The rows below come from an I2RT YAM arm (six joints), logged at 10 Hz.
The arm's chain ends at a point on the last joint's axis. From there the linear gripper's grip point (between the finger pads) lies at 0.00 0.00 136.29 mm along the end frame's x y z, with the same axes.
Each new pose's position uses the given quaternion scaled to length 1; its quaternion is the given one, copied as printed.
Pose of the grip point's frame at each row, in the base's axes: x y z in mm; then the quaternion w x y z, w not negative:
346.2, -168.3, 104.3, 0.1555, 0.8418, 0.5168, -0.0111
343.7, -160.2, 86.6, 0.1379, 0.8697, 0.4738, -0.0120
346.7, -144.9, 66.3, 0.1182, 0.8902, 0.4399, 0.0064
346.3, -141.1, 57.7, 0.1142, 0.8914, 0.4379, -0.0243
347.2, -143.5, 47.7, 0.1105, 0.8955, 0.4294, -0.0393
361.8, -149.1, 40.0, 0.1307, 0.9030, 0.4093, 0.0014
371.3, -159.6, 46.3, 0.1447, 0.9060, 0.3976, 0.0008
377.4, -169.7, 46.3, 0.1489, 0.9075, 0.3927, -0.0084
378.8, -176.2, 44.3, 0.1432, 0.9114, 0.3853, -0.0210
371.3, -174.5, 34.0, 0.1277, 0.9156, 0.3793, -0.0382
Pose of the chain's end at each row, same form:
326.8, -131.1, 234.0, 0.1555, 0.8418, 0.5168, -0.0111
328.7, -126.0, 217.7, 0.1379, 0.8697, 0.4738, -0.0120
331.0, -117.0, 198.8, 0.1182, 0.8902, 0.4399, 0.0064
338.6, -110.5, 190.3, 0.1142, 0.8914, 0.4379, -0.0243
343.9, -111.9, 180.2, 0.1105, 0.8955, 0.4294, -0.0393
346.9, -117.1, 171.6, 0.1307, 0.9030, 0.4093, 0.0014
355.4, -123.9, 176.9, 0.1447, 0.9060, 0.3976, 0.0008
363.5, -132.0, 176.5, 0.1489, 0.9075, 0.3927, -0.0084
369.0, -138.4, 174.9, 0.1432, 0.9114, 0.3853, -0.0210
367.6, -138.7, 165.4, 0.1277, 0.9156, 0.3793, -0.0382

